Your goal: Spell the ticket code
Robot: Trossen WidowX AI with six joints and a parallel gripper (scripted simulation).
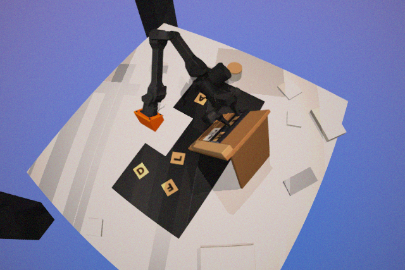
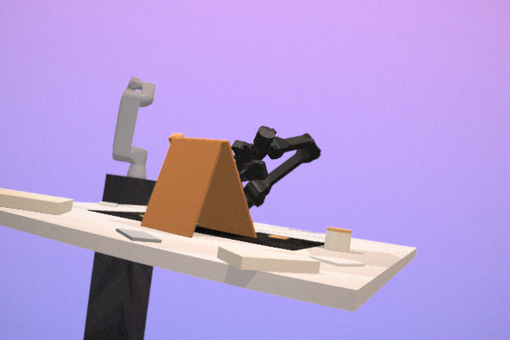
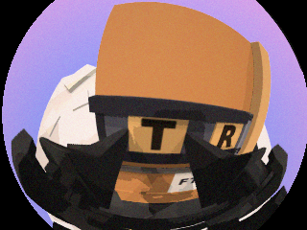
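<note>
Now: gripper tip 8 cm above the white ticket, 6 cm to the left of it and 6 cm past it. Also, from my gripper tip: grey slab: 37 cm ahead, 16 cm below, 2 cm to the right.
</note>
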